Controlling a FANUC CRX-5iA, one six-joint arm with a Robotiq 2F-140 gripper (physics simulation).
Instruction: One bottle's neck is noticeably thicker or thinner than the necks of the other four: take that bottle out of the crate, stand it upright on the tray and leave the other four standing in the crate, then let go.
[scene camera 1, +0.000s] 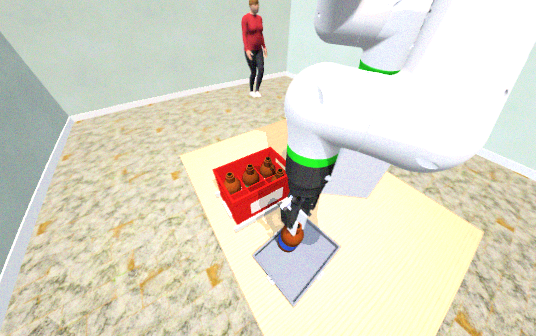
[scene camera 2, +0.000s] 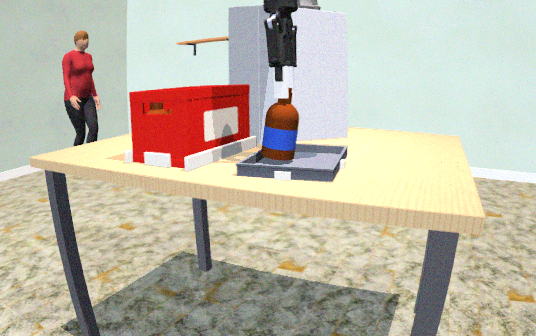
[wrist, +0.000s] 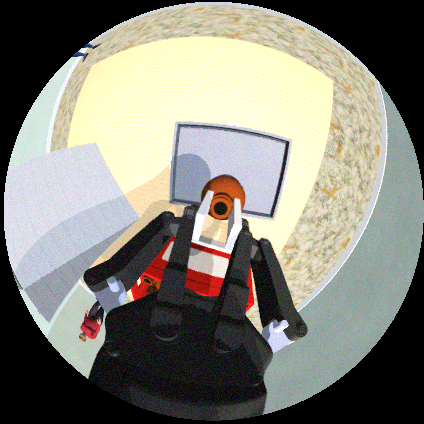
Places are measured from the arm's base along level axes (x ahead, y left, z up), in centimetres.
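Pixels of known places: gripper, fingertip midpoint: (scene camera 1: 295, 228) (scene camera 2: 284, 97) (wrist: 220, 204).
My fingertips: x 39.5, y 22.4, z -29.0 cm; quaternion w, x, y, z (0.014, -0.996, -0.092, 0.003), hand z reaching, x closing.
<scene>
Ahead of a thing's pixels: the offset from my fingertips to its middle. "*": to the spot under its first point. Level surfaces: height alone.
A brown bottle with a blue label @[dx +0.3, dy -0.6, dz -5.3 cm] (scene camera 1: 291, 238) (scene camera 2: 280, 132) (wrist: 225, 187) is low over the crate-side part of the grey tray @[dx -0.9, dy +2.9, dz -13.5 cm] (scene camera 1: 295, 280) (scene camera 2: 305, 173) (wrist: 250, 152). It leans slightly in the scene camera 2 view; whether its base touches the tray floor I cannot tell. My gripper (scene camera 1: 297, 227) (scene camera 2: 283, 90) (wrist: 220, 204) is shut on its neck from above, one pale finger on each side. The red crate @[dx +3.3, dy -26.1, dz -6.0 cm] (scene camera 1: 240, 209) (scene camera 2: 165, 134) (wrist: 205, 284) holds several upright brown bottles @[dx +12.7, dy -29.1, dz -6.2 cm] (scene camera 1: 231, 185) @[dx +3.8, dy -30.4, dz -6.2 cm] (scene camera 1: 250, 178) @[dx -4.8, dy -31.6, dz -6.2 cm] (scene camera 1: 267, 168), partly hidden by its walls and my arm.
White strips @[* dx +4.4, dy -15.4, dz -13.0 cm] (scene camera 2: 220, 152) line the crate's base on the wooden table @[dz -14.8 cm] (scene camera 1: 390, 240) (scene camera 2: 400, 175) (wrist: 200, 85). A tall grey block (scene camera 1: 357, 172) (scene camera 2: 320, 75) (wrist: 60, 200) stands behind the tray. A person in red (scene camera 1: 254, 40) (scene camera 2: 80, 75) stands beyond the table.
</scene>
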